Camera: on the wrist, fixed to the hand. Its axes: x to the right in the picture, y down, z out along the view.
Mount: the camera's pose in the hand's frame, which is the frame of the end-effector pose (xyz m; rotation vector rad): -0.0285 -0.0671 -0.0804 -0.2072 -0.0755 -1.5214
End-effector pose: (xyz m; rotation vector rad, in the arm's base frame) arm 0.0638 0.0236 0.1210 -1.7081 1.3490 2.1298
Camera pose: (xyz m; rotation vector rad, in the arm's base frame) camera 0.1716 0.0223 0.1082 -1.6797 -0.3284 1.2934
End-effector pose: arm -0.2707 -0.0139 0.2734 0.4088 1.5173 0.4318
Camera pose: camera -0.3502 -0.0870 0.2623 -0.8862 1.2891 -0.6233
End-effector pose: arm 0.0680 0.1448 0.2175 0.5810 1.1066 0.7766
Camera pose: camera 0.0032 0.0842 0.1550 -0.4561 1.0367 -0.4626
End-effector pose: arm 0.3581 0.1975 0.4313 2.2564 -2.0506 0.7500
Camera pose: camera 0.3927 0.2593 0.5136 2.7081 0.0070 0.2374
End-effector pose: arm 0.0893 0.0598 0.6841 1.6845 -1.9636 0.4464
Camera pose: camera 0.1713 0.1157 0.7280 2.4197 -0.3064 -0.3828
